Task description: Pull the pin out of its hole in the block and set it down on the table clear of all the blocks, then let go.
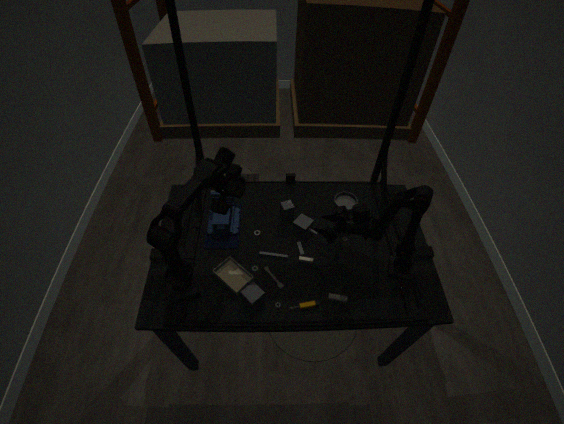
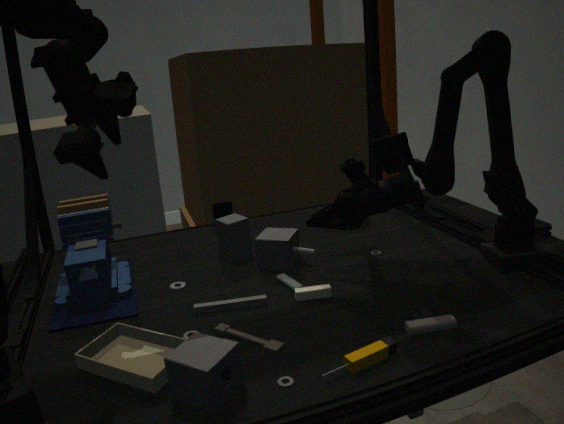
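Seen in the pictures: left gripper, between the fingertips: (image 1: 317,222) (image 2: 309,220); right gripper, between the fingertips: (image 1: 234,196) (image 2: 112,160); left arm's base, origin of its link: (image 1: 401,267) (image 2: 514,247); right arm's base, origin of its link: (image 1: 182,285).
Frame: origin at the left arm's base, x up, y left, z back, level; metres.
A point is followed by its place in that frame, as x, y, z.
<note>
A grey block (image 1: 303,221) {0.033, -0.080, -0.448} (image 2: 276,251) {0.011, -0.046, -0.450} stands right of the table's centre line toward the back. A thin light pin (image 1: 313,231) {0.006, -0.061, -0.395} (image 2: 306,250) {0.004, -0.058, -0.394} sticks out sideways from its right side; the rest of the pin is hidden in the block. My left gripper (image 1: 321,226) {0.057, -0.076, -0.384} (image 2: 324,221) {0.057, -0.076, -0.384} is open and empty, low over the table just right of the block and near the pin; darkness hides the exact gap. My right gripper (image 1: 231,201) {0.221, 0.032, -0.706} (image 2: 112,159) {0.221, 0.032, -0.706} is open and empty, high above the blue model at the left.
Other grey blocks (image 1: 287,204) {0.053, -0.136, -0.538} (image 2: 234,237) {0.022, -0.106, -0.533} (image 1: 252,293) {0.033, 0.308, -0.539} (image 2: 202,372) {0.030, 0.344, -0.534} stand behind left and at the front left. A tray (image 2: 120,378) {-0.020, 0.284, -0.659}, blue model (image 2: 86,270) {0.025, 0.023, -0.795}, bar (image 2: 230,302) {-0.015, 0.096, -0.528}, two light pieces (image 2: 313,292) {-0.014, 0.081, -0.392} (image 2: 288,281) {-0.018, 0.025, -0.432}, a wrench-like part (image 2: 249,337) {-0.022, 0.194, -0.493}, yellow screwdriver (image 2: 367,356) {-0.010, 0.278, -0.337}, cylinder (image 2: 431,324) {-0.013, 0.212, -0.232} and washers lie around.
</note>
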